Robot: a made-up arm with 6 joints. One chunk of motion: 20 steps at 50 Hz.
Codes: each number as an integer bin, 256 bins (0 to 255) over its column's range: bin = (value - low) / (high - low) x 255, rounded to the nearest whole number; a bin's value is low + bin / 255 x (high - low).
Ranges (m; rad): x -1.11..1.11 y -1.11..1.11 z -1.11..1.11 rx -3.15..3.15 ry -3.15..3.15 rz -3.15..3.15
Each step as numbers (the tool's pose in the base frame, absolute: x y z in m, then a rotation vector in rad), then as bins.
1 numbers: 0.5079 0.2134 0.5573 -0.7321 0.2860 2.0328
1 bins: 186 152 192 98 139 210
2 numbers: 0.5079 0.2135 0.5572 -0.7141 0.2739 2.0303
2 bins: 186 152 192 99 139 210
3 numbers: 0.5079 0.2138 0.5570 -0.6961 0.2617 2.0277
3 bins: 186 152 191 99 138 210
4 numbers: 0.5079 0.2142 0.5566 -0.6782 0.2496 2.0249
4 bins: 186 152 191 100 138 209
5 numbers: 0.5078 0.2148 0.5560 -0.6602 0.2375 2.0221
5 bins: 186 152 191 101 137 209
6 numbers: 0.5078 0.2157 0.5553 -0.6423 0.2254 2.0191
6 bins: 186 152 191 102 137 209
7 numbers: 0.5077 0.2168 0.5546 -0.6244 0.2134 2.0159
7 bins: 186 152 191 102 136 209
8 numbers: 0.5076 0.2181 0.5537 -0.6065 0.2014 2.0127
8 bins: 186 153 191 103 136 209
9 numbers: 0.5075 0.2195 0.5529 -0.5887 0.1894 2.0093
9 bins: 186 153 191 104 135 209
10 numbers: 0.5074 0.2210 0.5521 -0.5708 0.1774 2.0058
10 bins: 186 153 191 104 135 209
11 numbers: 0.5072 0.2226 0.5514 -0.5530 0.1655 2.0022
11 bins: 186 153 191 105 134 209
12 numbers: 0.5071 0.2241 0.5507 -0.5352 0.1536 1.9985
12 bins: 186 153 191 106 134 208
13 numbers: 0.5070 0.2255 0.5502 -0.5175 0.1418 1.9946
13 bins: 186 153 191 107 133 208
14 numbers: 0.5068 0.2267 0.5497 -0.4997 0.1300 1.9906
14 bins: 186 154 191 107 133 208
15 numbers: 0.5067 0.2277 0.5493 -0.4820 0.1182 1.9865
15 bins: 186 154 191 108 132 208
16 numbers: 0.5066 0.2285 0.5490 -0.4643 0.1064 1.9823
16 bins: 186 154 191 109 132 208
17 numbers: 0.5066 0.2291 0.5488 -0.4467 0.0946 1.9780
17 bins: 186 154 191 109 131 208
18 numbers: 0.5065 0.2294 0.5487 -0.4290 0.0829 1.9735
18 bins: 186 154 191 110 131 207
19 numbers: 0.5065 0.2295 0.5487 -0.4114 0.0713 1.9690
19 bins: 186 154 191 111 130 207
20 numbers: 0.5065 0.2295 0.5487 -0.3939 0.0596 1.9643
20 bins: 186 154 191 112 130 207
